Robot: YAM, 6 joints.
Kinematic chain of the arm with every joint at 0, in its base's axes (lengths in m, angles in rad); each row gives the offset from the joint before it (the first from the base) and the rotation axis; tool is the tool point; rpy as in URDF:
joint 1: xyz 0 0 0.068 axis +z
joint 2: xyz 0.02 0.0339 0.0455 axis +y
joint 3: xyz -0.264 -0.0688 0 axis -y
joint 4: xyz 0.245 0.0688 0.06 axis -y
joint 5: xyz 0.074 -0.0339 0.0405 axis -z
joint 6: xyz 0.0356 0 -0.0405 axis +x
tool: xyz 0 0 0 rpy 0 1.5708 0
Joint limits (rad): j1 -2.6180..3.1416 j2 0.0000..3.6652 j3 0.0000..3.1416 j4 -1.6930..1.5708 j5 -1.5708..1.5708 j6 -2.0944..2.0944
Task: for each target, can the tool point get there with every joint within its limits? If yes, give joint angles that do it. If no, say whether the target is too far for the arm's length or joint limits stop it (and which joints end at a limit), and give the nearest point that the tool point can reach.
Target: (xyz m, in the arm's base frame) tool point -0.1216 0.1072 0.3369
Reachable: yes | joints 2.2447 0.7673 0.4646 0.9247 -0.9091 -1.7240
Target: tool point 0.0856 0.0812 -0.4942
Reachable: no: joint limits stop it (at a limit: joint 2) | nearest point 0.1109 0.1052 -0.3674 | short by 0.131 m
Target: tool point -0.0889 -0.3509 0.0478
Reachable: yes | joints -1.8328 2.3464 1.4509 -1.0781 -0.1410 -0.7123
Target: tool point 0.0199 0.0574 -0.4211
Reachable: no: joint limits stop it (at a limit: joint 2) | nearest point 0.0313 0.0903 -0.3464 | short by 0.082 m
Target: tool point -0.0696 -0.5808 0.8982
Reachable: no: too far | nearest point -0.0459 -0.3829 0.6214 | short by 0.341 m
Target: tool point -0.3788 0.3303 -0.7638
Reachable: no: too far | nearest point -0.2754 0.2401 -0.3610 | short by 0.426 m
